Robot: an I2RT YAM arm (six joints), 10 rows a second.
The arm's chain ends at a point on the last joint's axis. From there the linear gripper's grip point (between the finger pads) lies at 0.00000 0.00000 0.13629 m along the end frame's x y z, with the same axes.
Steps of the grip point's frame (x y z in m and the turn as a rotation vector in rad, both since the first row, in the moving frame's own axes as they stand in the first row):
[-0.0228 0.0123 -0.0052 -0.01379 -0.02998 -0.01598]
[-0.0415 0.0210 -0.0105 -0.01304 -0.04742 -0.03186]
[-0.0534 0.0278 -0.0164 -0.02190 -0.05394 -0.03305]
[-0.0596 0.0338 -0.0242 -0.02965 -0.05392 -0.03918]
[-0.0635 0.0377 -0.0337 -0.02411 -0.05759 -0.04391]
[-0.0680 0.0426 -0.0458 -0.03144 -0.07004 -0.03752]
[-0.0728 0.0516 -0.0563 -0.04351 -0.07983 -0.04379]
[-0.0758 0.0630 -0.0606 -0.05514 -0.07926 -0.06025]
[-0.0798 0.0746 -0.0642 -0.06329 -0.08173 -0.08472]
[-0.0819 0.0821 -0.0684 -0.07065 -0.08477 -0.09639]
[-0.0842 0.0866 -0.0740 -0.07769 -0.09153 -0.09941]
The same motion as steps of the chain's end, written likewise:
[-0.0187 0.0104 -0.0051 -0.01379 -0.02998 -0.01598]
[-0.0351 0.0191 -0.0103 -0.01304 -0.04742 -0.03186]
[-0.0461 0.0247 -0.0162 -0.02190 -0.05394 -0.03305]
[-0.0523 0.0296 -0.0239 -0.02965 -0.05392 -0.03918]
[-0.0557 0.0342 -0.0334 -0.02411 -0.05759 -0.04391]
[-0.0585 0.0381 -0.0454 -0.03144 -0.07004 -0.03752]
[-0.0621 0.0454 -0.0557 -0.04351 -0.07983 -0.04379]
[-0.0652 0.0552 -0.0600 -0.05514 -0.07926 -0.06025]
[-0.0691 0.0655 -0.0635 -0.06329 -0.08173 -0.08472]
[-0.0709 0.0719 -0.0676 -0.07065 -0.08477 -0.09639]
[-0.0723 0.0754 -0.0730 -0.07769 -0.09153 -0.09941]

